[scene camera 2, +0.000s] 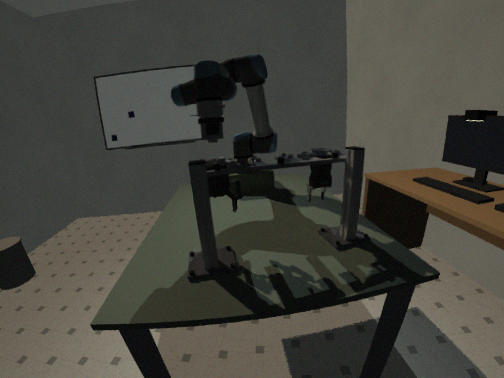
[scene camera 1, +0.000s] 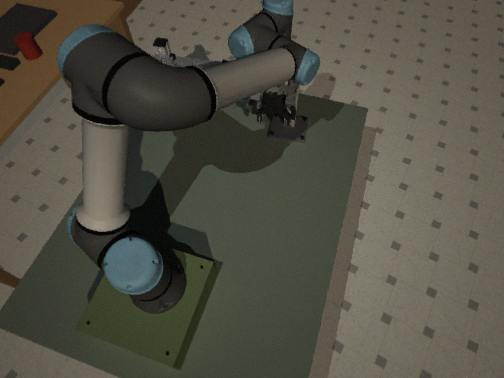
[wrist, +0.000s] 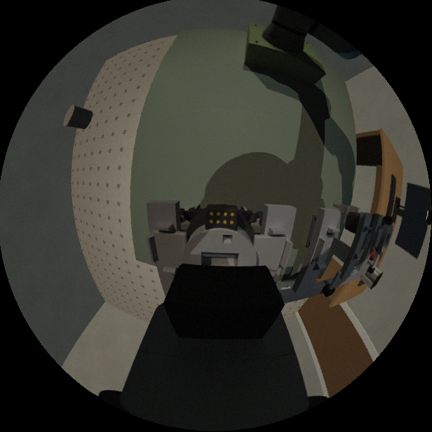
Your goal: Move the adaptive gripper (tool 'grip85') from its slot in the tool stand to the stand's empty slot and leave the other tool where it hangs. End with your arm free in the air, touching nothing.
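Frame: origin at the arm's base, x ahead, y left, z up, level; metres.
Seen in the pictures: arm's base, link origin: (scene camera 1: 158,284).
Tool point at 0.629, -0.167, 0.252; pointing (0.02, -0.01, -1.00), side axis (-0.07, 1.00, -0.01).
Pixels of each thing's middle, then the offset from my tool point to it, as dx, dy, dz. "spot": a spot on its surface instead.
- stand's crossbar, surface spot: (scene camera 2: 295,163) spot: +0.079, +0.225, -0.080
- right post, surface spot: (scene camera 2: 352,195) spot: +0.108, +0.404, -0.188
The adaptive gripper (scene camera 1: 274,119) (scene camera 2: 219,188) hangs in the tool stand's end slot, at the left in scene camera 2, with its fingers apart. Its round coupling top (wrist: 221,240) and gold contacts show uncovered in the wrist view. The arm's bare tool flange (scene camera 2: 212,131) (wrist: 223,300) is above it, with a visible gap between them and no tool attached. The parallel gripper (scene camera 2: 320,176) hangs in the opposite end slot. The stand (scene camera 1: 296,131) (scene camera 2: 204,220) (wrist: 162,215) has its middle slot empty. One adaptive finger is largely hidden by the post in scene camera 2.
The stand's crossbar (scene camera 2: 295,163) and right post (scene camera 2: 352,195) are beside and below the arm's wrist. The arm's base stands on a green block (scene camera 1: 115,330) (wrist: 275,60). A wooden desk (scene camera 1: 75,37) (scene camera 2: 440,200) with a monitor (scene camera 2: 475,140) is off to the side.
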